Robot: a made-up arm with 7 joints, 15 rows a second.
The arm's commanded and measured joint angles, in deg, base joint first. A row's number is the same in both.
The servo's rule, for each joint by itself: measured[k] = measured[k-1] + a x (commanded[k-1-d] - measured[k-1]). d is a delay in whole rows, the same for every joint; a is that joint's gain. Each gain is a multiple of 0.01, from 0.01 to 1. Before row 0 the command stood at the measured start. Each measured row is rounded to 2 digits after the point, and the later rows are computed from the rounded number. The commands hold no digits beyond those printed.
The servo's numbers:
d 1
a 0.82 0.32 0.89 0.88 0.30 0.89 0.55
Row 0, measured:
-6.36, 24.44, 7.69, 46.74, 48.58, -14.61, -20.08
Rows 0 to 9, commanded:
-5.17, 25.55, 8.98, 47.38, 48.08, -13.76, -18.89
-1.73, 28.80, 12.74, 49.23, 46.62, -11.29, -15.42
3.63, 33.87, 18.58, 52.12, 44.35, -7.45, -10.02
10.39, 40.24, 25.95, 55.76, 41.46, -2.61, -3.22
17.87, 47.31, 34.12, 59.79, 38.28, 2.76, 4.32
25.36, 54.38, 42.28, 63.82, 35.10, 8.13, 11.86
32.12, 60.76, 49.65, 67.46, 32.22, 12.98, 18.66
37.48, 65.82, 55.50, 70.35, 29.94, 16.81, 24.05
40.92, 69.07, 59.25, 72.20, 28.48, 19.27, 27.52
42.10, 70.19, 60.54, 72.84, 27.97, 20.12, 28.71
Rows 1 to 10, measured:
-6.36, 24.44, 7.69, 46.74, 48.58, -14.61, -20.08
-5.38, 24.80, 8.84, 47.30, 48.43, -13.85, -19.43
-2.39, 26.08, 12.31, 49.00, 47.89, -11.57, -17.22
2.55, 28.57, 17.89, 51.75, 46.83, -7.90, -13.26
8.98, 32.30, 25.06, 55.28, 45.22, -3.19, -7.74
16.27, 37.10, 33.12, 59.25, 43.14, 2.11, -1.11
23.72, 42.63, 41.27, 63.27, 40.73, 7.47, 6.02
30.61, 48.43, 48.73, 66.96, 38.18, 12.37, 12.97
36.24, 53.99, 54.76, 69.94, 35.71, 16.32, 19.06
40.08, 58.82, 58.76, 71.93, 33.54, 18.95, 23.71

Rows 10 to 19, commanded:
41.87, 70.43, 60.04, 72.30, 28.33, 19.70, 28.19
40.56, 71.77, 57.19, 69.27, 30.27, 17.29, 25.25
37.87, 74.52, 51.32, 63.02, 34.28, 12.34, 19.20
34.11, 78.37, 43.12, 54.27, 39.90, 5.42, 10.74
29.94, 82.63, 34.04, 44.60, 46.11, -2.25, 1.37
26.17, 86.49, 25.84, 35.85, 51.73, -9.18, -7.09
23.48, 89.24, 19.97, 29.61, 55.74, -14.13, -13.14
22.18, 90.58, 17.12, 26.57, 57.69, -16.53, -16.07
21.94, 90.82, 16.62, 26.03, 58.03, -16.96, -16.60
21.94, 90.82, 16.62, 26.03, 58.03, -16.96, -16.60
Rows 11 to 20, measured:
41.74, 62.46, 60.34, 72.73, 31.87, 19.99, 26.46
41.85, 65.01, 60.07, 72.35, 30.81, 19.73, 27.41
40.79, 67.17, 57.51, 69.64, 30.65, 17.56, 26.22
38.40, 69.52, 52.00, 63.81, 31.74, 12.91, 22.36
34.88, 72.35, 44.10, 55.41, 34.19, 6.24, 15.97
30.83, 75.64, 35.15, 45.90, 37.77, -1.32, 7.94
27.01, 79.11, 26.86, 37.06, 41.96, -8.32, -0.33
24.12, 82.35, 20.73, 30.50, 46.09, -13.49, -7.38
22.53, 84.98, 17.52, 27.04, 49.57, -16.20, -12.16
22.05, 86.85, 16.72, 26.15, 52.11, -16.88, -14.60

